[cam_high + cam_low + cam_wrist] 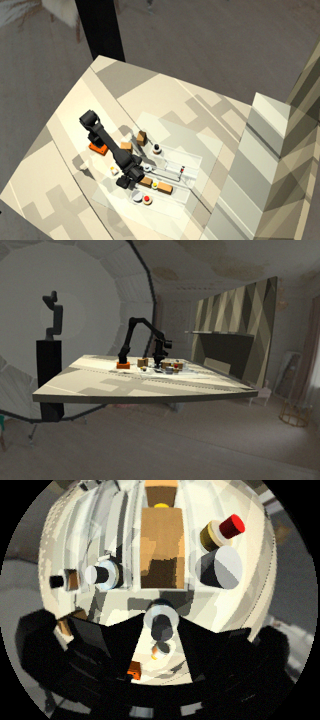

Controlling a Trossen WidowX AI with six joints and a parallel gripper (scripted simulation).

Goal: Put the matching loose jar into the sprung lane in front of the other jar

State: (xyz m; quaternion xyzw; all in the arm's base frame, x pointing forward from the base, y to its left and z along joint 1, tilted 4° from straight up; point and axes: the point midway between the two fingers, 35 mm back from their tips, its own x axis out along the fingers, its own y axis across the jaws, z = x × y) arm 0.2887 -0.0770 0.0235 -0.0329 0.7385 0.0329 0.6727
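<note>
My gripper tip is now 9 cm short of the grey cylinder, 8 cm to the left of it and 1 cm above it.
</note>
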